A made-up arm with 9 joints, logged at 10 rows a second.
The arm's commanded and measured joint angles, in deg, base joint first. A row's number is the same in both.
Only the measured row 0 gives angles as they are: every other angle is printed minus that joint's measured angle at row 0.
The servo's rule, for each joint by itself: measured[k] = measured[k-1] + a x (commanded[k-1-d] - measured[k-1]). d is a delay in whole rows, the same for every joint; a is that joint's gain. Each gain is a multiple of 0.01, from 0.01 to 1. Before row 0 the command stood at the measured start. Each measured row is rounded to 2 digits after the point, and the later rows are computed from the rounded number. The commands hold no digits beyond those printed.
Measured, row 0:
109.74 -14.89 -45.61 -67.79 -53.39 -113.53 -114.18 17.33 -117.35
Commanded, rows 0 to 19:
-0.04 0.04 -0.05 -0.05 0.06 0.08 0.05 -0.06 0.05
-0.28 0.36 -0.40 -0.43 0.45 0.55 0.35 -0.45 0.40
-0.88 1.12 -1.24 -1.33 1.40 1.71 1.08 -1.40 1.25
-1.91 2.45 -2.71 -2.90 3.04 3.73 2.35 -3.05 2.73
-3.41 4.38 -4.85 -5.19 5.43 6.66 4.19 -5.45 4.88
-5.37 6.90 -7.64 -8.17 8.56 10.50 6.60 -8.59 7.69
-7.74 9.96 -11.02 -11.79 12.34 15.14 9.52 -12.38 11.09
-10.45 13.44 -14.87 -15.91 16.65 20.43 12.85 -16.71 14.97
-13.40 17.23 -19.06 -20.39 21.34 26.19 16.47 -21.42 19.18
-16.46 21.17 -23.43 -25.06 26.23 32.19 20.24 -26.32 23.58
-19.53 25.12 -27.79 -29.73 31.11 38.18 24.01 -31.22 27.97
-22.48 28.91 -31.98 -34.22 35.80 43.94 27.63 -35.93 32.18
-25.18 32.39 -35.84 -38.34 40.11 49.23 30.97 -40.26 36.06
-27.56 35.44 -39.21 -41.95 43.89 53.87 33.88 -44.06 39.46
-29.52 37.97 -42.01 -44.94 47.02 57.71 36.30 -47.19 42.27
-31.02 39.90 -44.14 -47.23 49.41 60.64 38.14 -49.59 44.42
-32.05 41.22 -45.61 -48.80 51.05 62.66 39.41 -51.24 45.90
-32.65 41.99 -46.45 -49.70 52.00 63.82 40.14 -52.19 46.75
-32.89 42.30 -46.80 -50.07 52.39 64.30 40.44 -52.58 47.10
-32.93 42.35 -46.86 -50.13 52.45 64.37 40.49 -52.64 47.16
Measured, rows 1 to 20:
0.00 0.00 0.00 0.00 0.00 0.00 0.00 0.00 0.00
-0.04 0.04 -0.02 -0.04 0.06 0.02 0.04 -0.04 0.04
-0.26 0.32 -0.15 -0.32 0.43 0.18 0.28 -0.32 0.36
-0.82 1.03 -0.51 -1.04 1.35 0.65 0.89 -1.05 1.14
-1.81 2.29 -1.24 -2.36 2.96 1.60 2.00 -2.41 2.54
-3.27 4.15 -2.43 -4.37 5.31 3.17 3.66 -4.48 4.60
-5.18 6.60 -4.15 -7.07 8.40 5.44 5.89 -7.27 7.32
-7.51 9.59 -6.42 -10.42 12.14 8.45 8.65 -10.74 10.64
-10.19 13.02 -9.21 -14.32 16.42 12.16 11.84 -14.80 14.45
-13.11 16.77 -12.46 -18.63 21.09 16.51 15.36 -19.30 18.61
-16.16 20.69 -16.08 -23.20 25.97 21.37 19.07 -24.07 22.98
-19.23 24.63 -19.94 -27.84 30.85 26.58 22.82 -28.93 27.37
-22.19 28.44 -23.91 -32.37 35.55 31.96 26.48 -33.69 31.60
-24.91 31.96 -27.85 -36.61 39.88 37.31 29.89 -38.16 35.52
-27.32 35.06 -31.60 -40.40 43.69 42.44 32.92 -42.17 38.99
-29.32 37.65 -35.04 -43.62 46.85 47.17 35.49 -45.58 41.88
-30.87 39.65 -38.04 -46.18 49.28 51.35 37.50 -48.31 44.12
-31.94 41.05 -40.54 -48.04 50.96 54.86 38.95 -50.30 45.69
-32.59 41.89 -42.49 -49.22 51.95 57.64 39.85 -51.59 46.62
-32.86 42.25 -43.91 -49.82 52.37 59.70 40.30 -52.26 47.04
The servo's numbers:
d 1
a 0.91 0.89 0.33 0.71 0.95 0.31 0.76 0.68 0.88

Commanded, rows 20 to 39:
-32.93 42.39 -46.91 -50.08 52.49 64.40 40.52 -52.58 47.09
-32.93 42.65 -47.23 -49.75 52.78 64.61 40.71 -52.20 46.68
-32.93 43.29 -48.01 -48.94 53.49 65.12 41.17 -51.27 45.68
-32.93 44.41 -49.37 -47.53 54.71 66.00 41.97 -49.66 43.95
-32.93 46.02 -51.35 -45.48 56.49 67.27 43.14 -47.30 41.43
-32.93 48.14 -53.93 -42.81 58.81 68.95 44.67 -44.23 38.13
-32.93 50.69 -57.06 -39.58 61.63 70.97 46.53 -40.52 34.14
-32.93 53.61 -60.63 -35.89 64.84 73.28 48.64 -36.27 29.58
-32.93 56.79 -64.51 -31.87 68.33 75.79 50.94 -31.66 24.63
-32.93 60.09 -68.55 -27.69 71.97 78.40 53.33 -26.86 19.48
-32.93 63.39 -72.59 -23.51 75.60 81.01 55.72 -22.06 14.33
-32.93 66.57 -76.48 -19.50 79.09 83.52 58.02 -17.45 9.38
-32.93 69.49 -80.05 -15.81 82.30 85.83 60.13 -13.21 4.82
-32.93 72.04 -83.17 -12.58 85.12 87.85 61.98 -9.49 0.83
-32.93 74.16 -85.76 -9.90 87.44 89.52 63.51 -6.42 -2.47
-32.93 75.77 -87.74 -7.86 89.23 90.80 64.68 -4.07 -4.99
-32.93 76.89 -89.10 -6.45 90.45 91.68 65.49 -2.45 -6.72
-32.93 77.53 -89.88 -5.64 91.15 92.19 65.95 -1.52 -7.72
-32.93 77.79 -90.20 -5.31 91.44 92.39 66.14 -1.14 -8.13
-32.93 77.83 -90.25 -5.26 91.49 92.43 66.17 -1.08 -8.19
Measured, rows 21 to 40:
-32.92 42.34 -44.88 -50.04 52.45 61.15 40.44 -52.52 47.15
-32.93 42.38 -45.55 -50.07 52.49 62.16 40.50 -52.56 47.10
-32.93 42.62 -46.10 -49.84 52.77 62.92 40.66 -52.32 46.73
-32.93 43.22 -46.73 -49.20 53.45 63.60 41.05 -51.61 45.81
-32.93 44.28 -47.60 -48.01 54.65 64.34 41.75 -50.28 44.17
-32.93 45.83 -48.84 -46.21 56.40 65.25 42.81 -48.25 41.76
-32.93 47.89 -50.52 -43.80 58.69 66.40 44.22 -45.52 38.57
-32.93 50.38 -52.68 -40.80 61.48 67.82 45.98 -42.12 34.67
-32.93 53.25 -55.30 -37.31 64.67 69.51 48.00 -38.14 30.19
-32.93 56.40 -58.34 -33.45 68.15 71.46 50.23 -33.73 25.30
-32.93 59.68 -61.71 -29.36 71.78 73.61 52.59 -29.06 20.18
-32.93 62.98 -65.30 -25.21 75.41 75.90 54.97 -24.30 15.03
-32.93 66.18 -68.99 -21.16 78.91 78.26 57.29 -19.64 10.06
-32.93 69.13 -72.64 -17.36 82.13 80.61 59.45 -15.27 5.45
-32.93 71.72 -76.11 -13.97 84.97 82.85 61.37 -11.34 1.38
-32.93 73.89 -79.29 -11.08 87.32 84.92 63.00 -7.99 -2.01
-32.93 75.56 -82.08 -8.79 89.13 86.74 64.28 -5.32 -4.63
-32.93 76.74 -84.40 -7.13 90.38 88.27 65.20 -3.37 -6.47
-32.93 77.44 -86.21 -6.07 91.11 89.49 65.77 -2.11 -7.57
-32.93 77.75 -87.53 -5.53 91.42 90.39 66.05 -1.45 -8.06

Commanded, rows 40 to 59:
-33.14 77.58 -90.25 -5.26 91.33 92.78 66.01 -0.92 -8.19
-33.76 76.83 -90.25 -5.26 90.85 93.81 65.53 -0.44 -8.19
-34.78 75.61 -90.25 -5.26 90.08 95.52 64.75 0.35 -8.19
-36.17 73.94 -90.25 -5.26 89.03 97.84 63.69 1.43 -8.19
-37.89 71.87 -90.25 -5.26 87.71 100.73 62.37 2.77 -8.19
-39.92 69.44 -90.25 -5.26 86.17 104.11 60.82 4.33 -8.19
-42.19 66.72 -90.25 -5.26 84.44 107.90 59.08 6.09 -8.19
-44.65 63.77 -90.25 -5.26 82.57 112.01 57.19 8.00 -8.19
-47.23 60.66 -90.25 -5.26 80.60 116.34 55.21 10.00 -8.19
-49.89 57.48 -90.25 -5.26 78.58 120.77 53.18 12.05 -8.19
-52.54 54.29 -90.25 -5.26 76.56 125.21 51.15 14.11 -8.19
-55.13 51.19 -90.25 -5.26 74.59 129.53 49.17 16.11 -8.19
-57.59 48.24 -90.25 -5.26 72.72 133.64 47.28 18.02 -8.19
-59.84 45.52 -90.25 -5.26 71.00 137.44 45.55 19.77 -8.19
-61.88 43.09 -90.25 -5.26 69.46 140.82 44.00 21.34 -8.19
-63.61 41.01 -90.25 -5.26 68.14 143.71 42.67 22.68 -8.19
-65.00 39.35 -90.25 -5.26 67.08 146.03 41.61 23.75 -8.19
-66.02 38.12 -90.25 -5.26 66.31 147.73 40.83 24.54 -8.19
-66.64 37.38 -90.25 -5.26 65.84 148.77 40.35 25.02 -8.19
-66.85 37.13 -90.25 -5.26 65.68 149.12 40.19 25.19 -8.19
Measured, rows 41 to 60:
-32.93 77.82 -88.43 -5.34 91.49 91.02 66.14 -1.20 -8.17
-33.12 77.61 -89.03 -5.28 91.34 91.57 66.04 -1.01 -8.19
-33.70 76.92 -89.43 -5.27 90.87 92.26 65.65 -0.62 -8.19
-34.68 75.75 -89.70 -5.26 90.12 93.27 64.97 0.04 -8.19
-36.04 74.14 -89.88 -5.26 89.08 94.69 64.00 0.99 -8.19
-37.72 72.12 -90.00 -5.26 87.78 96.56 62.76 2.20 -8.19
-39.72 69.73 -90.08 -5.26 86.25 98.90 61.29 3.65 -8.19
-41.97 67.05 -90.14 -5.26 84.53 101.69 59.61 5.31 -8.19
-44.41 64.13 -90.18 -5.26 82.67 104.89 57.77 7.14 -8.19
-46.98 61.04 -90.20 -5.26 80.70 108.44 55.82 9.08 -8.19
-49.63 57.87 -90.22 -5.26 78.69 112.26 53.81 11.10 -8.19
-52.28 54.68 -90.23 -5.26 76.67 116.27 51.79 13.15 -8.19
-54.87 51.57 -90.24 -5.26 74.69 120.38 49.80 15.16 -8.19
-57.35 48.61 -90.24 -5.26 72.82 124.49 47.88 17.10 -8.19
-59.62 45.86 -90.24 -5.26 71.09 128.50 46.11 18.92 -8.19
-61.68 43.39 -90.24 -5.26 69.54 132.32 44.51 20.57 -8.19
-63.44 41.27 -90.24 -5.26 68.21 135.85 43.11 22.00 -8.19
-64.86 39.56 -90.24 -5.26 67.14 139.01 41.97 23.19 -8.19
-65.92 38.28 -90.24 -5.26 66.35 141.71 41.10 24.11 -8.19
-66.58 37.48 -90.24 -5.26 65.87 143.90 40.53 24.73 -8.19

